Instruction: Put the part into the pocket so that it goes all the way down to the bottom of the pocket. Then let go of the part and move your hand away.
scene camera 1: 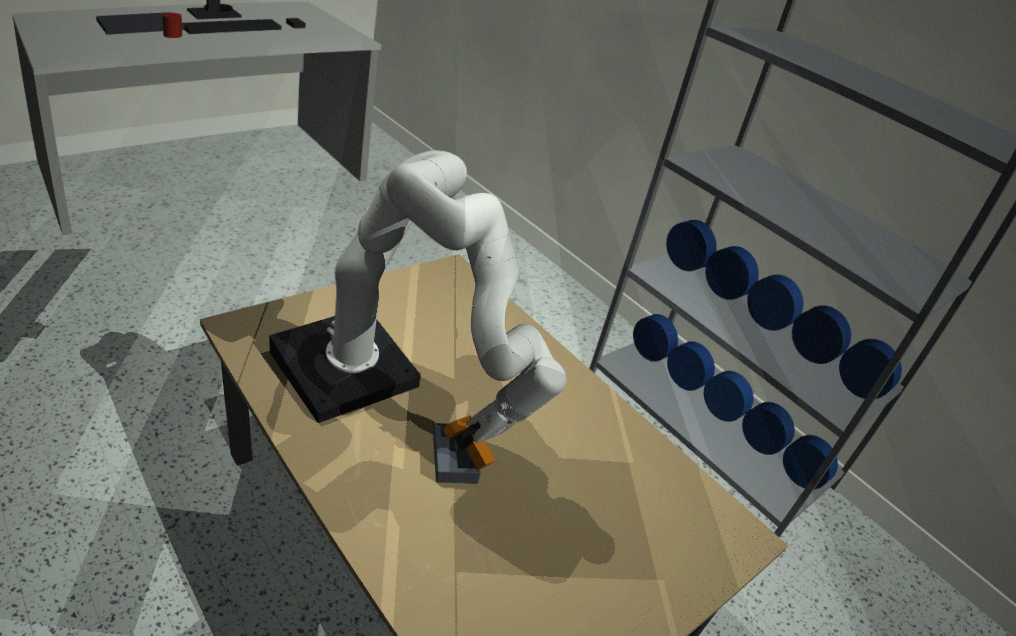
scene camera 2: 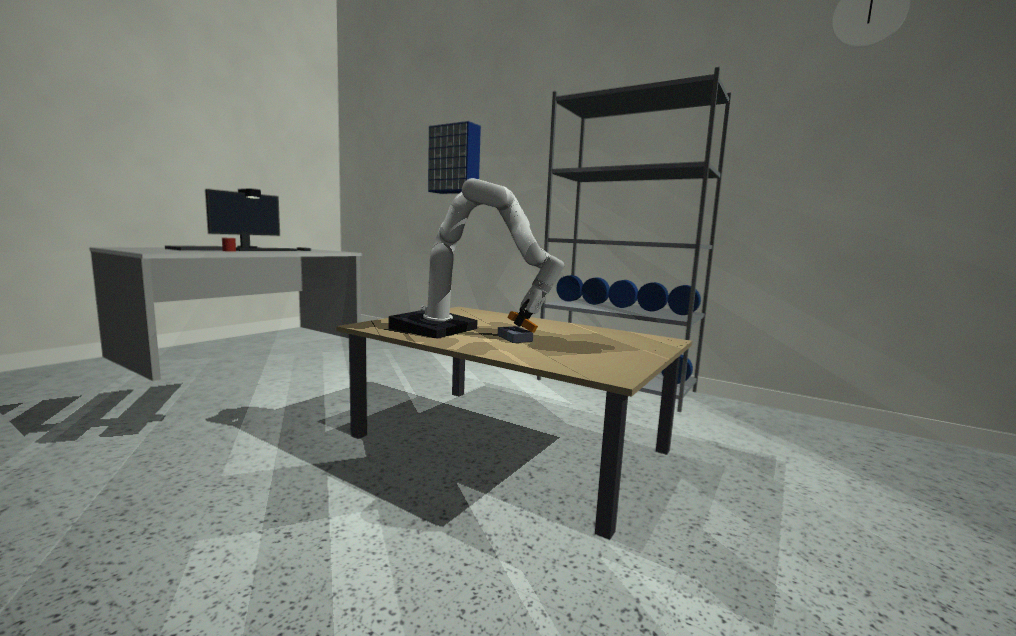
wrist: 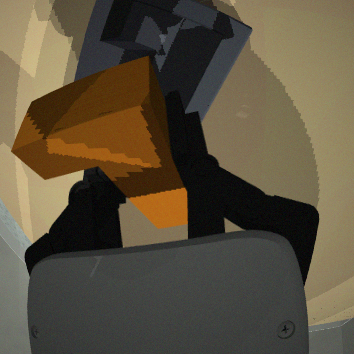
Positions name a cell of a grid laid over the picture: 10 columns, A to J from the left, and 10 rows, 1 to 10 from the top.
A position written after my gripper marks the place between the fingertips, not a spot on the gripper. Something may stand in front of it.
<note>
My gripper (scene camera 1: E7) grips an orange L-shaped part (scene camera 1: E8), which still rests on a pocket block (scene camera 1: E8).
The orange L-shaped part also shows in the wrist view (wrist: D4). My gripper shows as well in the wrist view (wrist: E4). The pocket block is seen too in the wrist view (wrist: F2).
</note>
